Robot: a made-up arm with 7 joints.
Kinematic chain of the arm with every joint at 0, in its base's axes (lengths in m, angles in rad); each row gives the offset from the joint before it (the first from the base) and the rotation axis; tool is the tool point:
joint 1: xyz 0 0.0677 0 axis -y
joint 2: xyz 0 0.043 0 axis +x
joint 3: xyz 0 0 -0.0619 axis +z
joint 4: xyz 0 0 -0.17 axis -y
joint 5: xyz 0 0 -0.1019 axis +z
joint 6: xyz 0 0 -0.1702 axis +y
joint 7: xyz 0 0 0 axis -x
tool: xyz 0 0 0
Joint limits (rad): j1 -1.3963..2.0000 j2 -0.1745..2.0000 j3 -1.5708..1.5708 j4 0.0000..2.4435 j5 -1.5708..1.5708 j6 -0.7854..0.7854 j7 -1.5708..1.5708
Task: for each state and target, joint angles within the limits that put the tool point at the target. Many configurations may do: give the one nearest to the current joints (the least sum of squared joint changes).
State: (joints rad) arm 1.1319 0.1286 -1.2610 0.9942 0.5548 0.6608 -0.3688
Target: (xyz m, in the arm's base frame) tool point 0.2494 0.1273 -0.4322
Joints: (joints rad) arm 0.4912 0.1783 -1.3521 0.2750 0.5548 0.6608 -0.3688
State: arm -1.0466 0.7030 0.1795 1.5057 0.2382 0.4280 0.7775
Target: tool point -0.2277 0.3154 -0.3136
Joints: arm -1.2742 0.5323 0.0828 1.0364 0.2382 0.4280 0.7775
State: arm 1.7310 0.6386 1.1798 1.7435 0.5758 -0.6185 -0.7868
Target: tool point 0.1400 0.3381 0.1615
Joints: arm 1.5301 0.1525 0.8859 1.8143 0.5758 -0.6185 -0.7868
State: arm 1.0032 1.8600 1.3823 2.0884 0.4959 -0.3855 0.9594
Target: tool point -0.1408 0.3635 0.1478
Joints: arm 0.9867 1.2755 1.3995 1.7479 0.4959 -0.3855 0.9594
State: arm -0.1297 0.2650 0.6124 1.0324 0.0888 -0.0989 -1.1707
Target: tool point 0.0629 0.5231 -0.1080
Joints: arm -0.2291 0.7890 1.2081 1.0944 0.0888 -0.0989 -1.1707
